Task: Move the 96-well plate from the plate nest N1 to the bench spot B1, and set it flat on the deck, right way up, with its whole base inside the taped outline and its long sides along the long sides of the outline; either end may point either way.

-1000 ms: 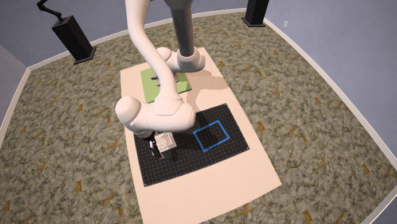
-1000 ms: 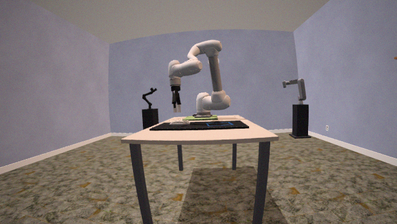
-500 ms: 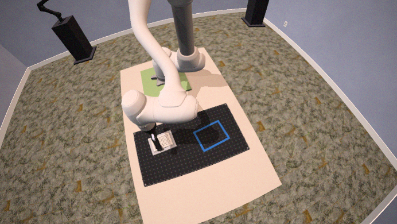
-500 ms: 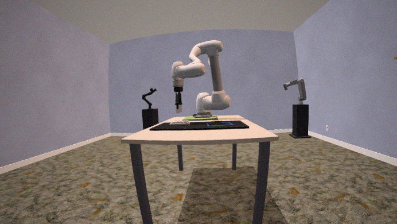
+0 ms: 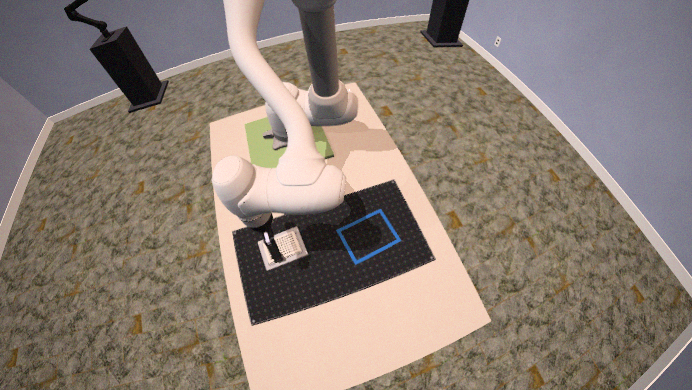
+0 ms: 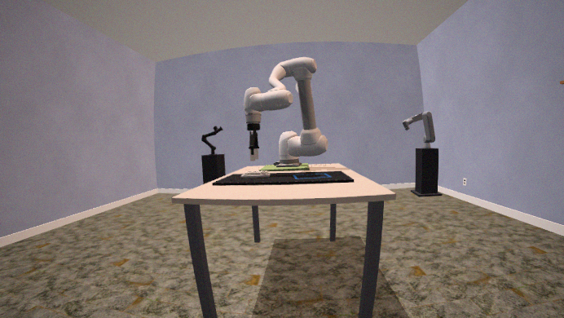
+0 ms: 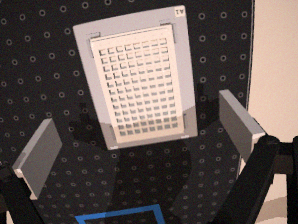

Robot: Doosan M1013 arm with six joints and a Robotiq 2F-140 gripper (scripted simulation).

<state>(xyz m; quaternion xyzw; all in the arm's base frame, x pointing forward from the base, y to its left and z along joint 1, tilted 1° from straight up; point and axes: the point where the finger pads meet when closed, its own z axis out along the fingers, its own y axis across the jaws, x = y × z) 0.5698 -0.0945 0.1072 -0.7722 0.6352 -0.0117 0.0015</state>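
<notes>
The white 96-well plate lies 8 cm below my hand. Round my hand: grey plate nest N1: 10 cm below.
</notes>
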